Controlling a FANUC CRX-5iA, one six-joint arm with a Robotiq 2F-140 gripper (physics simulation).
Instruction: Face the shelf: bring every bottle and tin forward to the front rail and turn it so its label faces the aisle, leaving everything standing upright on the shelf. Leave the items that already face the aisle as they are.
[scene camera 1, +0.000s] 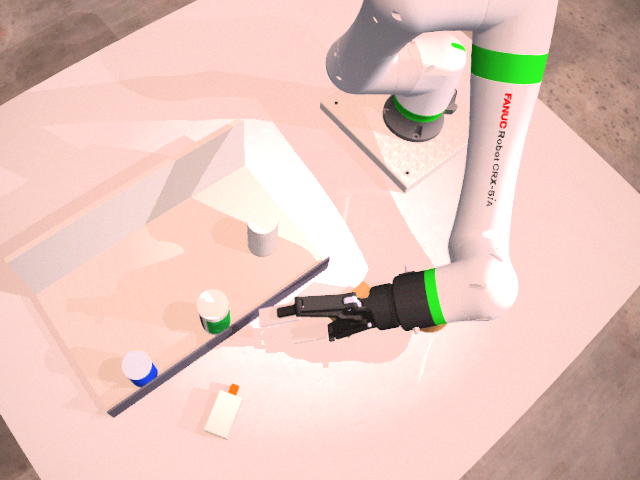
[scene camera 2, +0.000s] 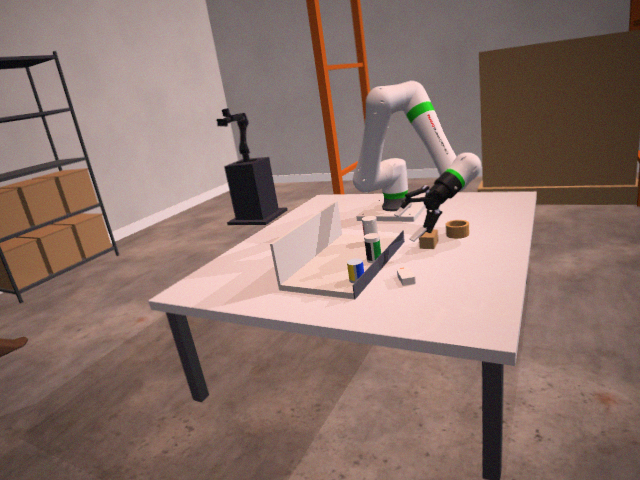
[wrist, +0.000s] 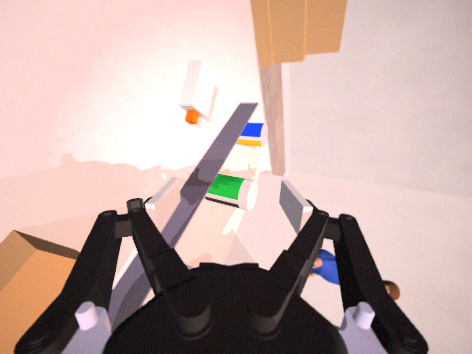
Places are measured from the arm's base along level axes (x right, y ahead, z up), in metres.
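Pixels of known places: gripper, between the fingertips: (scene camera 1: 276, 327) (scene camera 2: 404, 228) (wrist: 230, 190); arm's base, origin of its link: (scene camera 1: 413, 117) (scene camera 2: 396, 207).
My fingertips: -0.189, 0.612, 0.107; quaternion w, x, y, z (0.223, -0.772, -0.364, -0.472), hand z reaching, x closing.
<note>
For each thing: its top centre in the pictures, then the offset to it from my fingertips, as dx, dy, dz.
- white cylinder, centre of its top: (scene camera 1: 262, 219) (scene camera 2: 368, 218) +0.176, -0.123, -0.001
- front rail, centre of its top: (wrist: 216, 175) (scene camera 1: 223, 331) (scene camera 2: 381, 254) +0.078, +0.062, -0.080
- black tin, centre of its top: (scene camera 1: 212, 304) (wrist: 252, 195) (scene camera 2: 371, 235) +0.111, +0.054, -0.011
- yellow tin, centre of its top: (scene camera 1: 136, 364) (wrist: 264, 135) (scene camera 2: 354, 261) +0.123, +0.224, -0.040
- cream block with an orange cap, centre of its top: (scene camera 1: 225, 408) (wrist: 203, 95) (scene camera 2: 404, 271) -0.030, +0.152, -0.105
- brown block, centre of its top: (wrist: 30, 318) (scene camera 1: 358, 305) (scene camera 2: 428, 233) -0.055, -0.167, -0.083
- brown ring, centre of its top: (scene camera 1: 434, 302) (scene camera 2: 457, 223) -0.155, -0.285, -0.083
A white cylinder (scene camera 1: 262, 239) (scene camera 2: 369, 225) stands upright, set back from the front rail (scene camera 1: 192, 355) (scene camera 2: 379, 266) (wrist: 220, 144); no coloured label shows on it. A white-topped green and black tin (scene camera 1: 214, 311) (scene camera 2: 372, 249) (wrist: 227, 187) stands close behind the rail, its green side towards it. A blue and yellow tin (scene camera 1: 140, 368) (scene camera 2: 355, 270) (wrist: 252, 131) stands close to the rail at the far end, blue side towards it. My gripper (scene camera 1: 294, 326) (scene camera 2: 407, 223) (wrist: 230, 190) is open and empty, on the aisle side near the rail, right of the green tin in scene camera 1.
A cream block with an orange cap (scene camera 1: 223, 414) (scene camera 2: 406, 277) (wrist: 197, 89) lies in front of the rail. A brown block (scene camera 1: 362, 289) (scene camera 2: 428, 240) (wrist: 37, 285) and a brown ring (scene camera 1: 434, 328) (scene camera 2: 457, 232) are near the arm. The shelf's back wall (scene camera 1: 129, 209) (scene camera 2: 302, 250) is tall.
</note>
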